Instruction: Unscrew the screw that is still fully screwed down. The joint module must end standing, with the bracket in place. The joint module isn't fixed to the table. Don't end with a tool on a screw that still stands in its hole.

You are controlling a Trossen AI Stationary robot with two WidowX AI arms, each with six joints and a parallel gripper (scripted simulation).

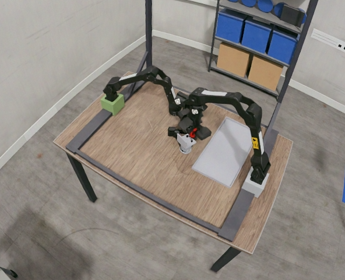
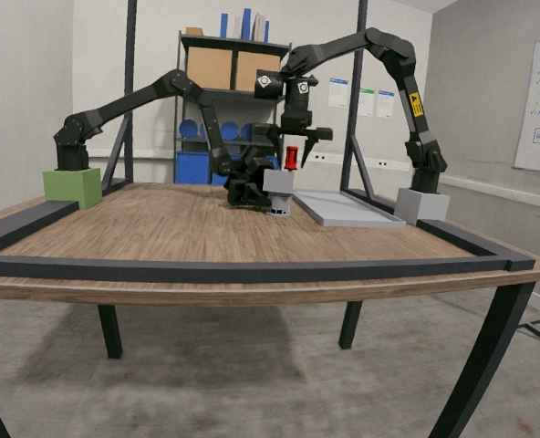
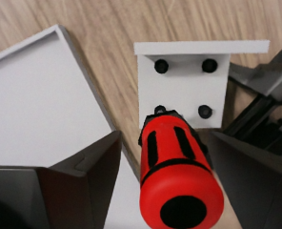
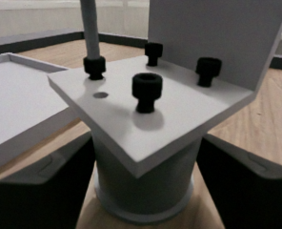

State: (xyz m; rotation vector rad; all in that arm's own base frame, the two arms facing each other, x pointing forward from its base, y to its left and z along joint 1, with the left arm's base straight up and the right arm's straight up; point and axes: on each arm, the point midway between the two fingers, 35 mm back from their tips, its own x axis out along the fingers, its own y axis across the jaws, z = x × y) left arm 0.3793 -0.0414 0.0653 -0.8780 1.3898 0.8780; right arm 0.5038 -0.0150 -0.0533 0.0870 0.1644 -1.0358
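The red screwdriver lies 30 mm below my left hand. Round my left hand: grey joint module 10 mm ahead, 20 mm to the right, 120 mm below; then grey bracket 10 mm ahead, 20 mm to the right, 80 mm below; then shallow grey tray 120 mm behind, 170 mm to the left, 140 mm below.
My right gripper is now 20 mm short of the grey joint module and 20 mm to the right of it. From my right hand the other things lie so: grey bracket (20 mm ahead, 20 mm to the left, 40 mm above); red screwdriver (10 mm ahead, 40 mm to the left, 90 mm above); shallow grey tray (100 mm behind, 210 mm to the left, 30 mm below).
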